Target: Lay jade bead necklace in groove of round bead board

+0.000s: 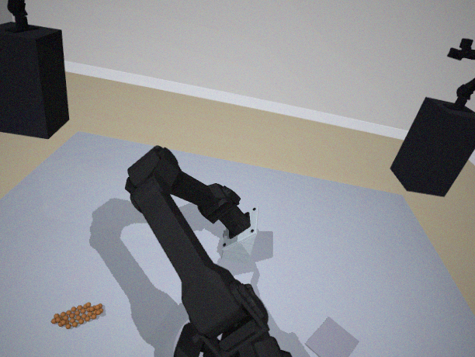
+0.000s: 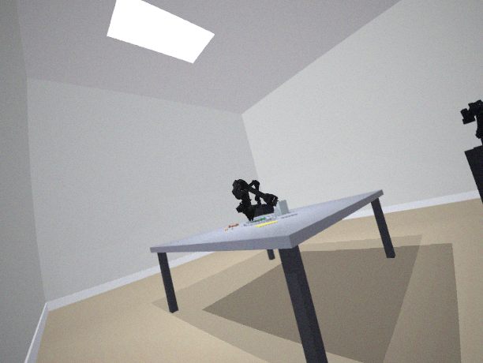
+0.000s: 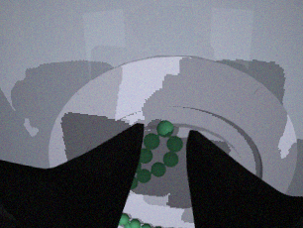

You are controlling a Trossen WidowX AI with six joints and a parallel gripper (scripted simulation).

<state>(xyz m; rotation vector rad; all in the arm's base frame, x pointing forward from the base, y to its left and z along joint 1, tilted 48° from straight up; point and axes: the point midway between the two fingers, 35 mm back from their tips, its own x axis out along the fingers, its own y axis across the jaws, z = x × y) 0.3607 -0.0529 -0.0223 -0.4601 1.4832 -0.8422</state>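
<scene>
The round bead board lies 6 cm behind my gripper tip and 2 cm below it. Also, from my gripper tip: yellow strip (22 cm to the left, 13 cm ahead, 2 cm below); then flat grey square (23 cm to the left, 11 cm behind, 2 cm below).
</scene>
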